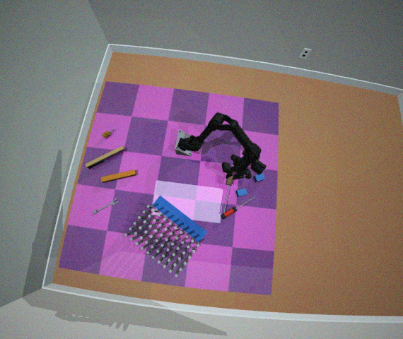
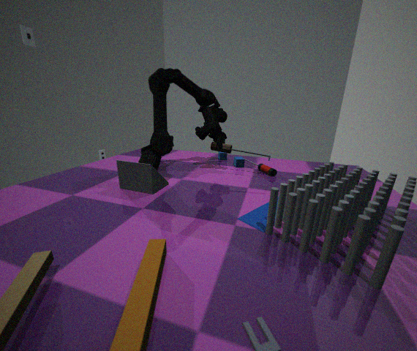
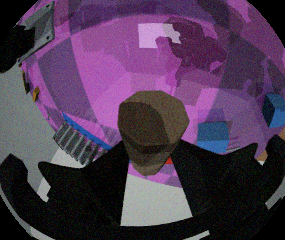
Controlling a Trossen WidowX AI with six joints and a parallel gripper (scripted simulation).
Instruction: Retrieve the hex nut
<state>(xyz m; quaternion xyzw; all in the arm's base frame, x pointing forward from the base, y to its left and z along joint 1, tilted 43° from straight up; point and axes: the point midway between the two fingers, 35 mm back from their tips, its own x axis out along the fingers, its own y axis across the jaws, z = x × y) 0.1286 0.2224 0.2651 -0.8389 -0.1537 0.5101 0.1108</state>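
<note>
The blue taped strip is 310 mm ahead of my gripper tip, 230 mm to the right of it and 90 mm below it. From my gripper tip the other things lie so: hook tool (100 mm ahead, 10 mm to the left, 10 mm below); small wrench (690 mm to the right, 360 mm ahead, 90 mm below); orange bar (670 mm to the right, 160 mm ahead, 80 mm below).
</note>
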